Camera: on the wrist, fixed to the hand. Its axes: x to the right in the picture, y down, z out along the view.
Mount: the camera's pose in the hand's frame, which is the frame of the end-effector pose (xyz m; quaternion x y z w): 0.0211 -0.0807 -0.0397 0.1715 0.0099 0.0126 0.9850
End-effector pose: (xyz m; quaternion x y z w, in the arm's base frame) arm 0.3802 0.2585 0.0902 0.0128 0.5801 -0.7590 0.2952
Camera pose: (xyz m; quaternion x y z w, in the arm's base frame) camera 0.3126 0.2969 0.1401 0.0781 0.4440 -0.8433 0.2924
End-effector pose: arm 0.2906 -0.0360 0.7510 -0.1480 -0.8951 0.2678 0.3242
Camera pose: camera 0.2937 -0.0771 0.8337 -0.1041 -0.8307 0.4199 0.3502
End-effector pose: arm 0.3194 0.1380 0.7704 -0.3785 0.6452 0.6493 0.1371
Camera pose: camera 0.3714 0.1045 0.7018 -0.3476 0.7531 0.5269 0.1854
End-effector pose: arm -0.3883 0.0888 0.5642 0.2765 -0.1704 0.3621 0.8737
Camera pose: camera -0.3114 0.0770 0.5144 0.4165 -0.1006 0.3997 0.8104
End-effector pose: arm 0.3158 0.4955 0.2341 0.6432 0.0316 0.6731 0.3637
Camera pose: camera 0.3187 0.5828 0.2039 0.6897 0.1421 0.6686 0.2391
